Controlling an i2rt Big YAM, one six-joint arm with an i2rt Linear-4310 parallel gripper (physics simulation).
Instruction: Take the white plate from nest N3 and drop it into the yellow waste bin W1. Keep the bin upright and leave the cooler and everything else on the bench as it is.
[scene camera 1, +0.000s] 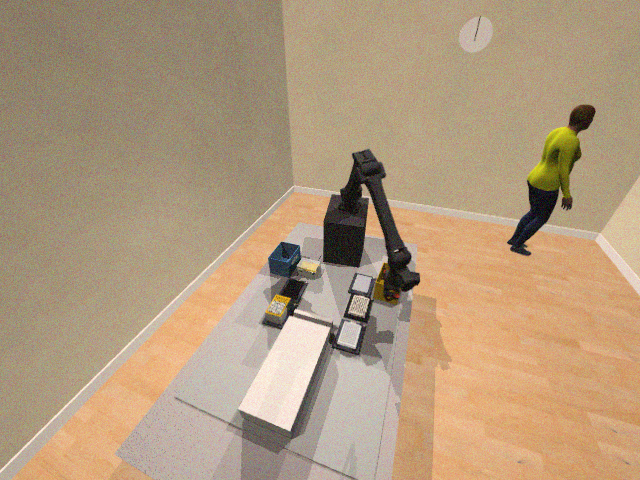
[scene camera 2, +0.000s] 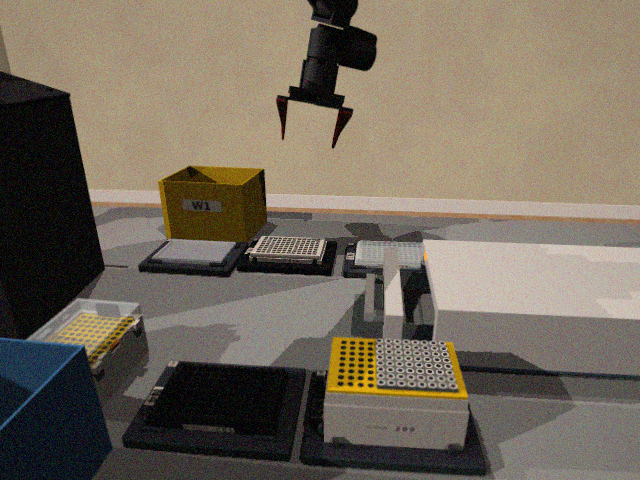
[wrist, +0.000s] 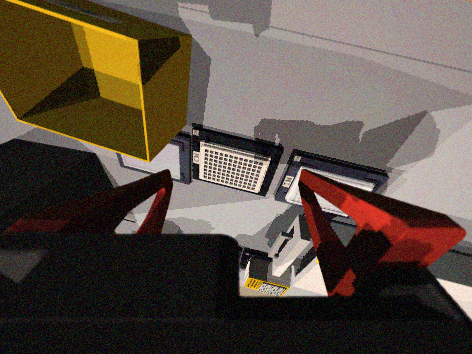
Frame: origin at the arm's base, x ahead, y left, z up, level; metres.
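Seen in the pictures: gripper, fingertip midpoint: (scene camera 1: 387, 291) (scene camera 2: 307, 143) (wrist: 235, 176); arm's base, origin of the base link: (scene camera 1: 349, 206).
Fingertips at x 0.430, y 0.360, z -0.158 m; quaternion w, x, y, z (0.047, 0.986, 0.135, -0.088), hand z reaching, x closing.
Pixels of each thing's top centre, then the offset from my fingertips to it. "spot": a spot on its surface instead.
- white plate, middle of its top: (scene camera 2: 289, 245) (wrist: 231, 170) (scene camera 1: 359, 304) dx -0.005, dy -0.129, dz -0.159 m
- dark nest N3, surface spot: (scene camera 2: 331, 264) spot: dx +0.079, dy -0.158, dz -0.175 m
- yellow bin W1, middle of its top: (wrist: 63, 89) (scene camera 2: 213, 174) (scene camera 1: 391, 275) dx -0.196, dy -0.017, dz -0.065 m
- clear-white plate, middle of its top: (scene camera 2: 392, 250) (wrist: 326, 196) (scene camera 1: 349, 333) dx +0.179, dy -0.113, dz -0.159 m
- pale flat slab, middle of its top: (scene camera 2: 195, 249) (wrist: 149, 156) (scene camera 1: 362, 283) dx -0.171, dy -0.167, dz -0.165 m
- long white box, middle of its top: (scene camera 2: 602, 276) (wrist: 403, 296) (scene camera 1: 289, 363) dx +0.456, dy -0.271, dz -0.101 m
- yellow-topped rack, middle of its top: (scene camera 2: 394, 360) (wrist: 265, 288) (scene camera 1: 278, 304) dx +0.208, dy -0.486, dz -0.108 m
- black block, middle of its top: (scene camera 2: 220, 390) (scene camera 1: 292, 287) dx +0.034, dy -0.507, dz -0.159 m
- blue bin, middle of its top: (scene camera 1: 284, 251) dx -0.130, dy -0.653, dz -0.065 m
The white plate (scene camera 1: 358, 305) (scene camera 2: 289, 249) (wrist: 232, 169), with a grid of square wells, sits flat in the dark nest N3 (scene camera 2: 331, 264) (wrist: 273, 165), the middle one of a row of three. The yellow bin W1 (scene camera 1: 380, 287) (scene camera 2: 206, 217) (wrist: 169, 95) stands upright behind the row, towards the arm's base. My gripper (scene camera 1: 392, 296) (scene camera 2: 308, 143) (wrist: 235, 176) is open and empty, with its fingers wide apart. It hangs high above the bench, above bin-rim height. In the wrist view the plate shows between and beyond the fingertips.
A clear-white plate (scene camera 1: 349, 333) (scene camera 2: 368, 253) sits in nest N1, and a pale flat slab (scene camera 1: 362, 283) (scene camera 2: 193, 251) (wrist: 162, 160) in the other neighbouring nest. A long white box (scene camera 1: 289, 369) (scene camera 2: 537, 279), yellow-topped rack (scene camera 1: 278, 307) (scene camera 2: 395, 408), black block (scene camera 2: 222, 395) and blue bin (scene camera 1: 284, 259) (scene camera 2: 46, 403) stand around.
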